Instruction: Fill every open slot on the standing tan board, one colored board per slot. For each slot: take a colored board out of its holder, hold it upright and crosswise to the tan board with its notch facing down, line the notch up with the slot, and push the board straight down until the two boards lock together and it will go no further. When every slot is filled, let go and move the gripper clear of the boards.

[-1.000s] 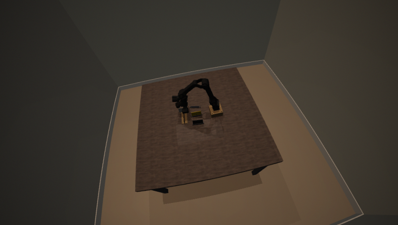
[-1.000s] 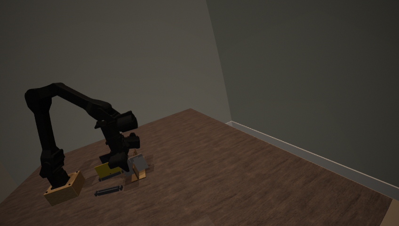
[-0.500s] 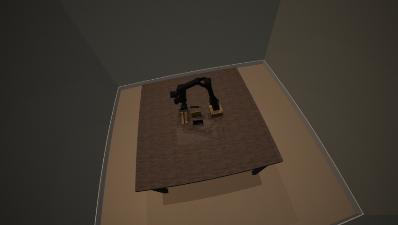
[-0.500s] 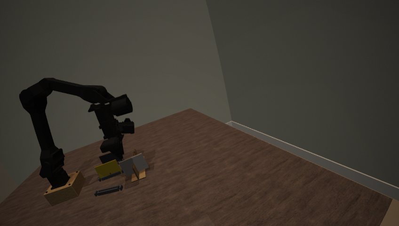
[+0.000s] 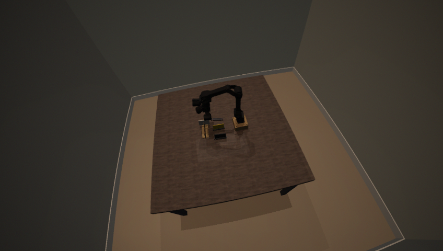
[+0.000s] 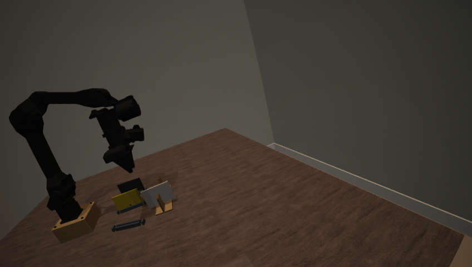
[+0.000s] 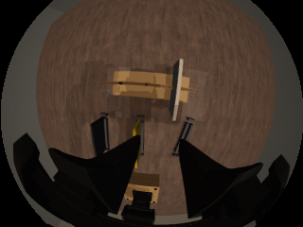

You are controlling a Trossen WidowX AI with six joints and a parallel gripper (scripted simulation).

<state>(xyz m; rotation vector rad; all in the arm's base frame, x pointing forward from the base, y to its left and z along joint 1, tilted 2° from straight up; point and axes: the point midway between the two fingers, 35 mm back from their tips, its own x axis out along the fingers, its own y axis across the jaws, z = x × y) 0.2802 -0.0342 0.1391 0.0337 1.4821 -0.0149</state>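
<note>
Now: gripper tip 13 cm above the yellow board, 8 cm past it and 4 cm to the right of it. From my gripper tip the other things lie so: tan board: 13 cm below, 5 cm ahead, 2 cm to the left; dark board: 15 cm to the left, 13 cm below, 8 cm behind.
</note>
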